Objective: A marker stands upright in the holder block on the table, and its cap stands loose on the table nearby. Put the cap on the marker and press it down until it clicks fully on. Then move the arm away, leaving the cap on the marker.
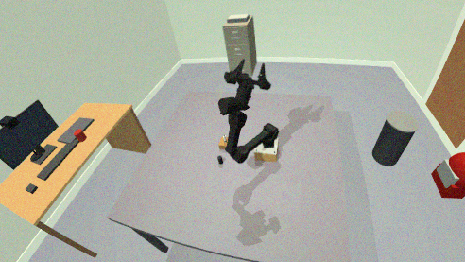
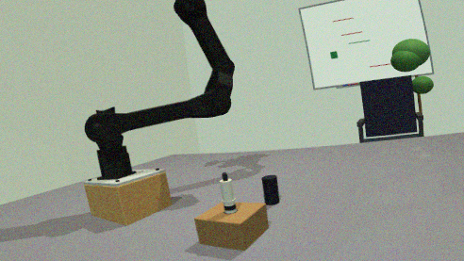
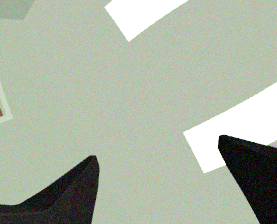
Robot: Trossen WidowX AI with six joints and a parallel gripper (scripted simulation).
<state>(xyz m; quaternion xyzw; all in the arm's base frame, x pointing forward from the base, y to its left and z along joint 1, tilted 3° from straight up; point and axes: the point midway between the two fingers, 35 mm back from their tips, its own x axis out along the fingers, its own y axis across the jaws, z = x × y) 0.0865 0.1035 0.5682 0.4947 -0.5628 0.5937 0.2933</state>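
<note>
The black cap lies 250 mm ahead of my gripper tip, 60 mm to the right of it and 650 mm below it. From my gripper tip the other things lie so: tan holder block (230 mm ahead, 200 mm to the right, 660 mm below).
</note>
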